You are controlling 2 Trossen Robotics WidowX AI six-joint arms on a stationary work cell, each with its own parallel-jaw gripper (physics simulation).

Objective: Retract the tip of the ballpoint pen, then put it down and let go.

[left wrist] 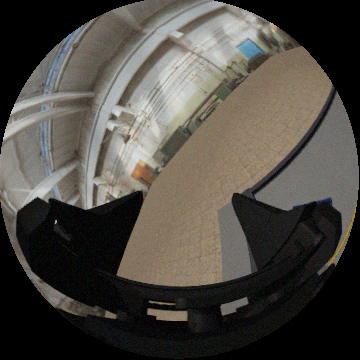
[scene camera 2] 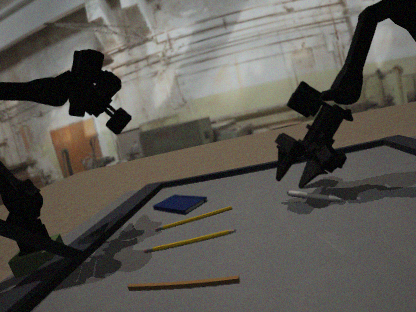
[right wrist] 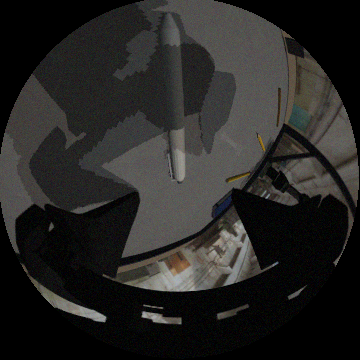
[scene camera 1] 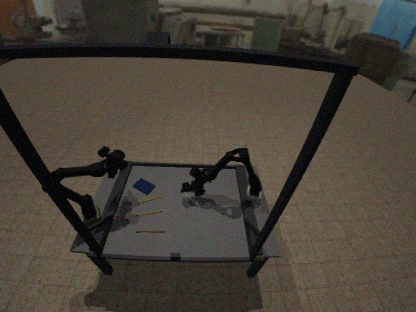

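Pixels of known places: left gripper, fingertip midpoint: [left wrist: 188,196] [scene camera 2: 108,108]; right gripper, fingertip midpoint: [scene camera 2: 289,184] [right wrist: 186,195]; left arm's base at its link origin: [right wrist: 267,169] [scene camera 1: 90,214]; right arm's base at its link origin: [scene camera 1: 254,192].
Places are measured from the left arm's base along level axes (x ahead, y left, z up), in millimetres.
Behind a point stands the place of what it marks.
The ballpoint pen [scene camera 2: 314,196] @(x 628, y -179, z -33 mm) [right wrist: 175,100] @(x 634, y -176, z -29 mm) lies flat on the table, grey-white, partly in shadow. In the right wrist view its pointed end is at the top and its end with the clip is nearer the fingers; whether the writing tip sticks out is too small to tell. My right gripper [scene camera 1: 187,190] @(x 617, y -104, z -14 mm) [scene camera 2: 291,182] @(x 617, y -104, z -14 mm) [right wrist: 186,195] @(x 617, y -104, z -14 mm) is open and empty, tilted down above the table close to the pen's clip end, with the pen outside its fingers. My left gripper [scene camera 1: 118,158] [left wrist: 188,196] @(x 259, y 178, z 282 mm) is open and empty, raised at the table's left edge, far from the pen.
A blue notebook [scene camera 1: 144,186] @(x 382, y 87, z -28 mm) [scene camera 2: 180,203] @(x 381, y 76, z -28 mm) lies at the table's back left. Two yellow pencils [scene camera 2: 195,218] @(x 387, y -43, z -35 mm) [scene camera 2: 192,240] @(x 350, y -144, z -35 mm) and an orange-brown stick [scene camera 2: 184,283] @(x 301, y -267, z -33 mm) lie nearer the front. Dark frame posts [scene camera 1: 305,160] @(x 716, y -706, z 723 mm) [scene camera 1: 30,145] @(x 11, y -252, z 717 mm) rise at the table's sides.
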